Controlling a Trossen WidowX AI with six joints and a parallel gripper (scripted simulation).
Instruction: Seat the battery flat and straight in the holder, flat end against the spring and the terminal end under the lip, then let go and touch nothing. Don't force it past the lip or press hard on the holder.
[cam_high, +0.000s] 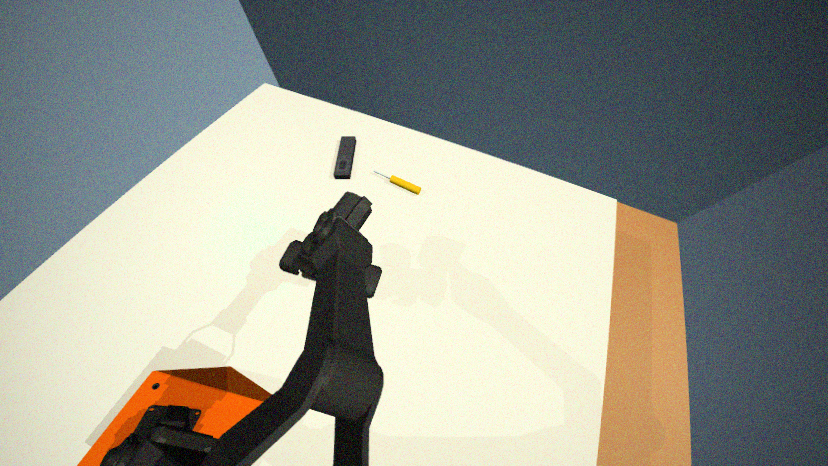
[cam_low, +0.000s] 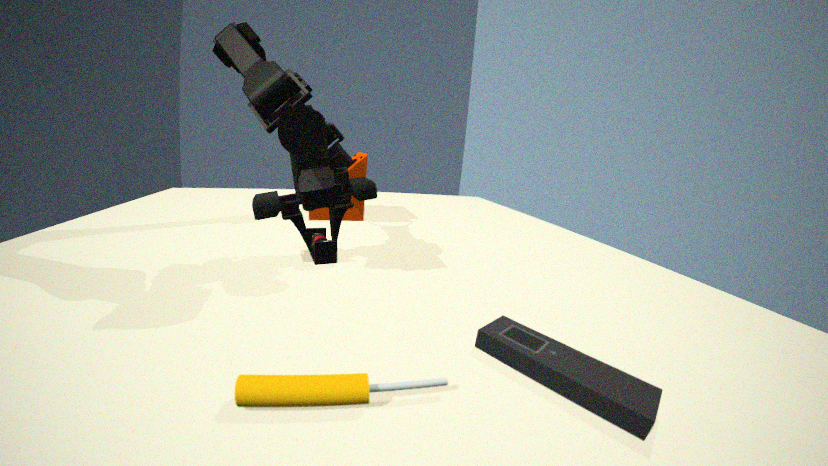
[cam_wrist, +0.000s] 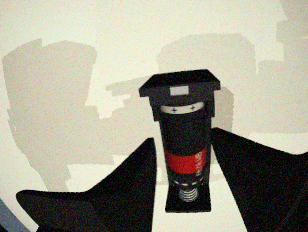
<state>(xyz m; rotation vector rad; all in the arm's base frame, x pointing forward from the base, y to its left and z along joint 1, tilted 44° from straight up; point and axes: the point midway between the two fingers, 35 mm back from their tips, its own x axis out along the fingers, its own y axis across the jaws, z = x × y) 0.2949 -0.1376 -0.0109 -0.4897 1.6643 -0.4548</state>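
The battery is 1 cm above my gripper tip. Round my gripper tip: black remote-like box: 35 cm ahead, 16 cm to the left; yellow-handled screwdriver: 31 cm ahead, 1 cm to the right.
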